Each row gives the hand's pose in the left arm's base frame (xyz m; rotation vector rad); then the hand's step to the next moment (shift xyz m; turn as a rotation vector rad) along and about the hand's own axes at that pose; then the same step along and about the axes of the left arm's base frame.
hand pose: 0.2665 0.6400 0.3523 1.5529 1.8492 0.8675
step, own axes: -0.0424 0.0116 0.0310 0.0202 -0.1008 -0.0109
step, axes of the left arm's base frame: 0.0380 -0.0368 -0.0098 -0.0740 0.0069 -0.0719
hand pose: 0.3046 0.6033 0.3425 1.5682 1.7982 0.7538
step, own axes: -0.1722 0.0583 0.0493 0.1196 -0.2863 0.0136
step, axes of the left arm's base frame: 0.0910 -0.1625 0.0283 -0.1818 0.0820 -0.2381
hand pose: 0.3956 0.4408 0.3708 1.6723 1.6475 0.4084
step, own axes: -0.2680 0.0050 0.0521 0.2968 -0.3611 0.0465
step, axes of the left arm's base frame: 0.0059 -0.2700 0.0401 -0.1911 0.2347 -0.3592
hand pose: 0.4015 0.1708 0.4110 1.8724 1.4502 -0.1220
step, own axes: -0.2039 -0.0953 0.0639 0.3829 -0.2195 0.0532
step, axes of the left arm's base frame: -0.1317 -0.1932 0.0082 -0.0358 0.2883 -0.3365
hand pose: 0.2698 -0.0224 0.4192 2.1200 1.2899 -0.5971
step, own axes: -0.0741 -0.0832 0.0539 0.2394 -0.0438 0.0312
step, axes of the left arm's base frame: -0.1108 -0.0536 -0.0126 0.0617 0.1477 -0.1860
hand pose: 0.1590 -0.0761 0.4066 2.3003 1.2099 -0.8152
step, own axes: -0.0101 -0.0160 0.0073 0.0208 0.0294 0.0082
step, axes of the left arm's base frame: -0.0202 -0.0018 -0.0001 0.0316 -0.0083 -0.0173
